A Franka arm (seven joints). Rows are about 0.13 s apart.
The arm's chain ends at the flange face. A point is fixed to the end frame.
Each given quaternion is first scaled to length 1.
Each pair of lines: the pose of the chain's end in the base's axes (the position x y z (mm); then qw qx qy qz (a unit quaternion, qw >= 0)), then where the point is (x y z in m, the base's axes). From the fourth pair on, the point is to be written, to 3 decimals.
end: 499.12 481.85 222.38 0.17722 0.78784 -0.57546 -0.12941
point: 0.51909 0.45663 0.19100
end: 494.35 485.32 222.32 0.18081 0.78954 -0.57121 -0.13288
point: 0.51420 0.46027 0.19072
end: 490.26 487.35 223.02 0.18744 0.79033 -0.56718 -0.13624
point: 0.50986 0.46228 0.19128
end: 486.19 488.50 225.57 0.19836 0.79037 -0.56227 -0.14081
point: 0.505 0.463 0.194
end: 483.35 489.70 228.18 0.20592 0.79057 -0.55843 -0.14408
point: 0.502 0.464 0.196
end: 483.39 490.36 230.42 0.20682 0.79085 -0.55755 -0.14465
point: 0.502 0.465 0.198
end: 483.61 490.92 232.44 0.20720 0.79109 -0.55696 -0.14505
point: 0.502 0.466 0.200
